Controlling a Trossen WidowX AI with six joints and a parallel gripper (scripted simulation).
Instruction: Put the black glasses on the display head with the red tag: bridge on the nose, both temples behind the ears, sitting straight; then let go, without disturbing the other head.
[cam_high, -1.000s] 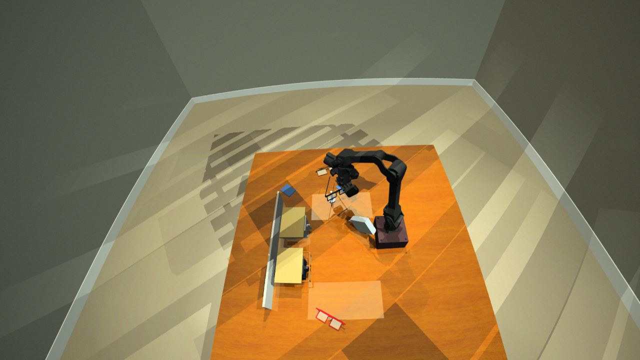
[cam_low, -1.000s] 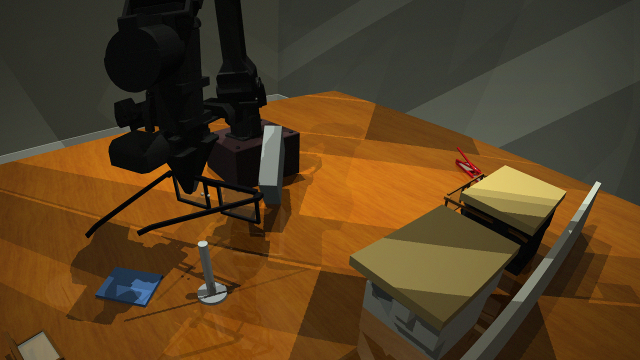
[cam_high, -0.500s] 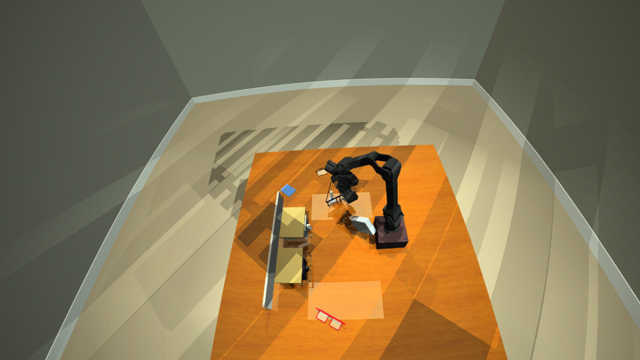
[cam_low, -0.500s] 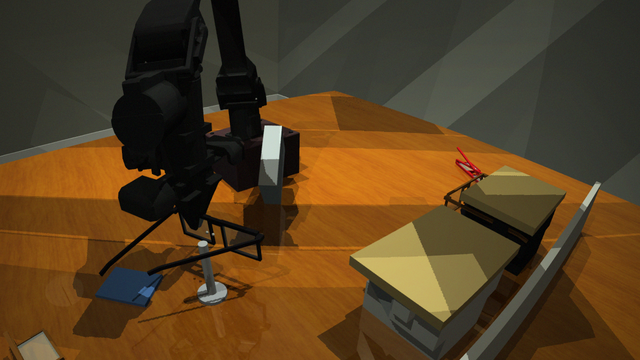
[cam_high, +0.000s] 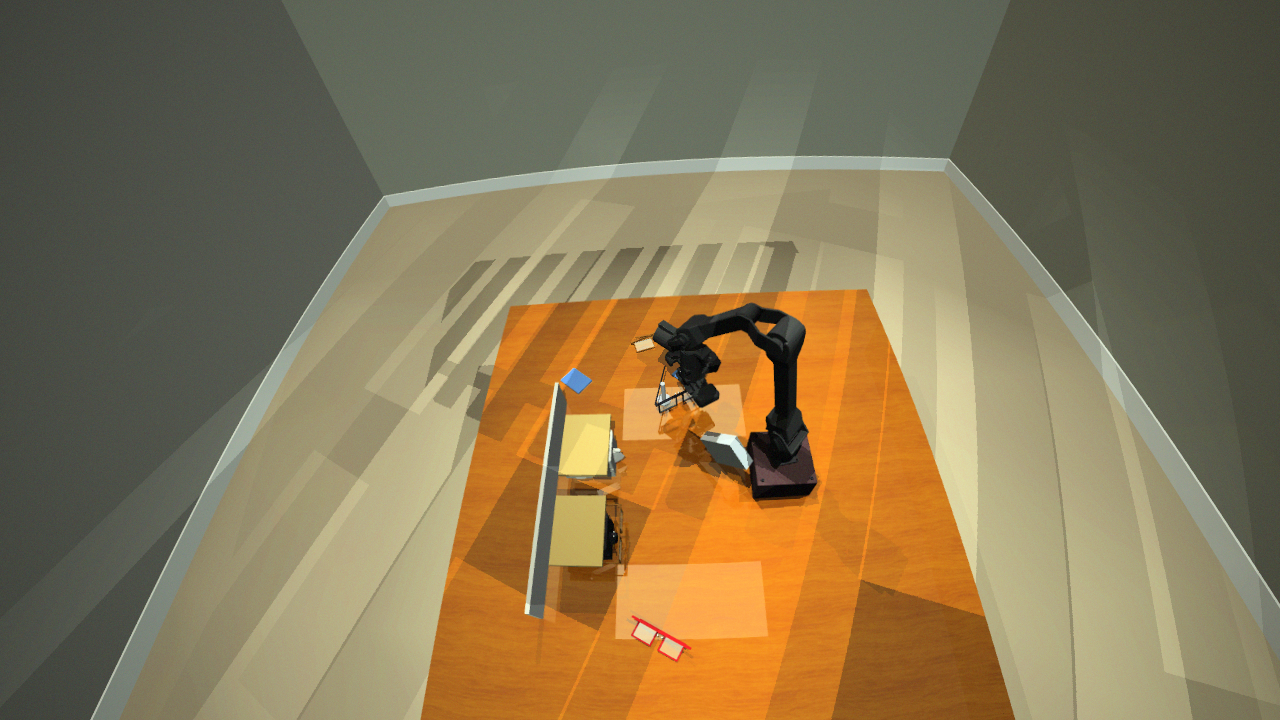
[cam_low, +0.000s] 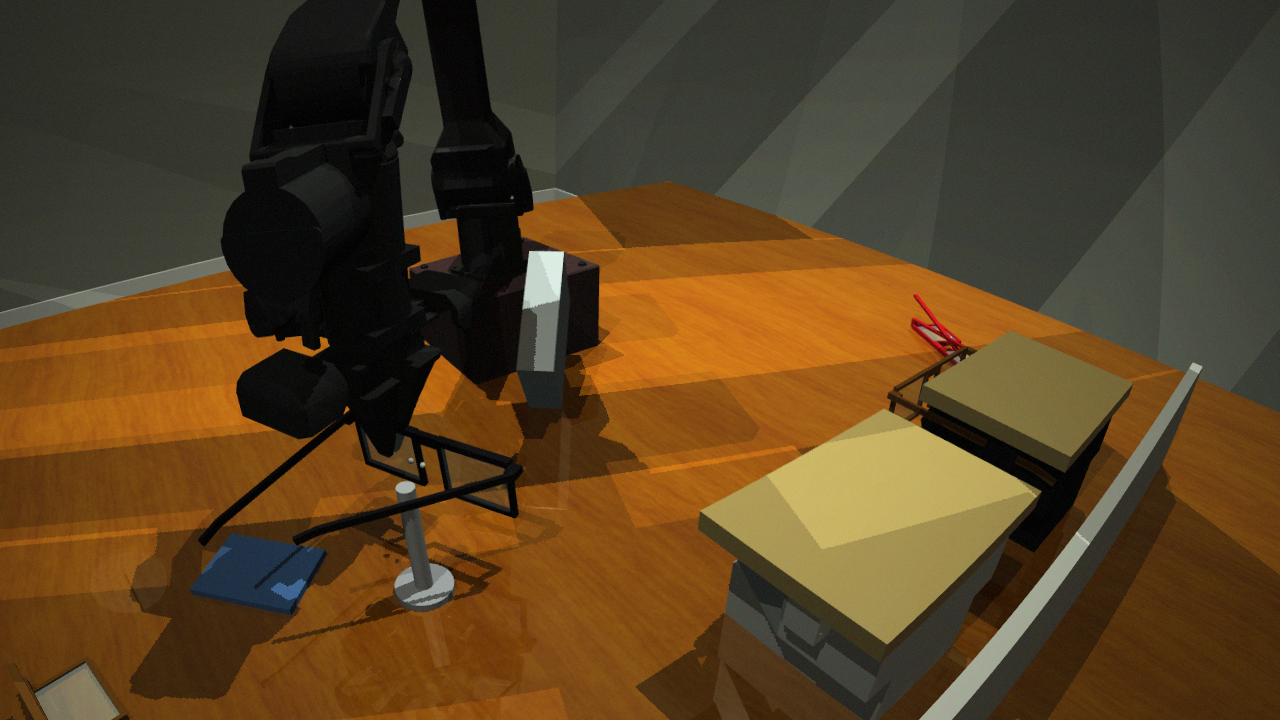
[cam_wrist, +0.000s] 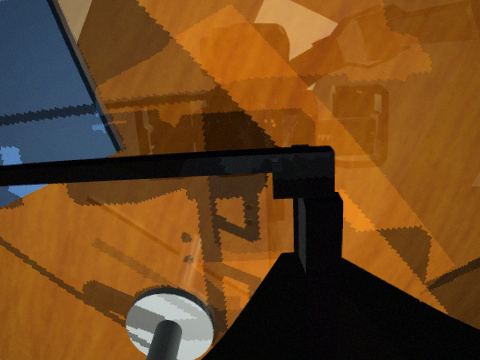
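The grey post is 7 cm ahead of my gripper tip, 3 cm to the right of it and 3 cm below it. The rest, counted from my gripper tip: dark head: 31 cm ahead, 34 cm to the left; then white block: 5 cm behind, 19 cm to the left, 1 cm above; then pale head: 27 cm ahead, 13 cm to the left.
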